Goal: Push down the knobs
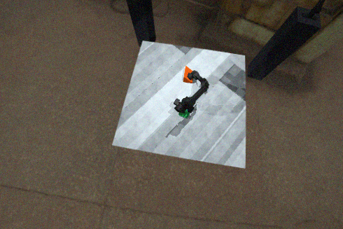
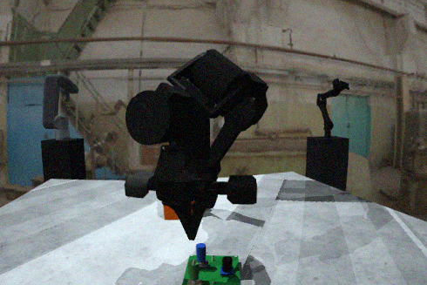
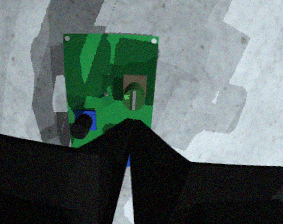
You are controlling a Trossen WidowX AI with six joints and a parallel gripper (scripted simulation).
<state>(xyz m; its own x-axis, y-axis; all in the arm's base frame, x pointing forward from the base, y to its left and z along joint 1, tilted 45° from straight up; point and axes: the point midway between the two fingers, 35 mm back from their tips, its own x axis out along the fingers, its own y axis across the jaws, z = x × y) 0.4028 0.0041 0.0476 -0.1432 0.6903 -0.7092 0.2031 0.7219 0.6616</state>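
Now: the green knob 6 cm below my gripper tip. The rest, counted from my gripper tip: blue knob (6 cm below, 6 cm behind, 1 cm to the left).
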